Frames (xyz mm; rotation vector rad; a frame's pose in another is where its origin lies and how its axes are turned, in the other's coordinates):
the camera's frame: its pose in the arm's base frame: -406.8 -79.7 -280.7 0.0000 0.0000 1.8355
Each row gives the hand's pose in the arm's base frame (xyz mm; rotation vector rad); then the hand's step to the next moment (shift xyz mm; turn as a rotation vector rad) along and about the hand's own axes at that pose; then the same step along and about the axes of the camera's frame.
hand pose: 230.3 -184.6 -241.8 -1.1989 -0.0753 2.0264
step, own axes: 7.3 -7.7 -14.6 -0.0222 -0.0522 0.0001
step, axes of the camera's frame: 1.7 -14.7 -10.3 0.0125 -0.0408 0.0374
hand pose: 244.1 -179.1 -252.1 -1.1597 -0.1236 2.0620
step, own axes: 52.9 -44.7 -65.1 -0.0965 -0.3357 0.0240
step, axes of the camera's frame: 31.9 -69.8 -56.0 0.1236 -0.2410 0.2219
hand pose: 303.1 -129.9 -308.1 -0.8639 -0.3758 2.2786
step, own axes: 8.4 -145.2 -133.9 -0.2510 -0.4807 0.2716
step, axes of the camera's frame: 72.4 -180.6 -34.9 0.1215 -0.2306 0.5476
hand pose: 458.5 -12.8 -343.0 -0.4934 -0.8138 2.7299
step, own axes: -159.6 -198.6 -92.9 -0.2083 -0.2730 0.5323
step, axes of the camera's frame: 93.6 -242.0 78.7 -0.1048 0.0057 0.6247
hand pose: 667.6 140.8 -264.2 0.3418 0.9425 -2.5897
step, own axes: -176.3 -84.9 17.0 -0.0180 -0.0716 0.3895
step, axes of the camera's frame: 58.3 -143.0 121.4 -0.1793 0.1032 0.3382
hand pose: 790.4 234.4 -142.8 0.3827 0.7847 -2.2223
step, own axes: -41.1 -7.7 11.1 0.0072 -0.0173 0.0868
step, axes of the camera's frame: 13.1 -26.5 31.6 -0.0429 0.0328 0.0705
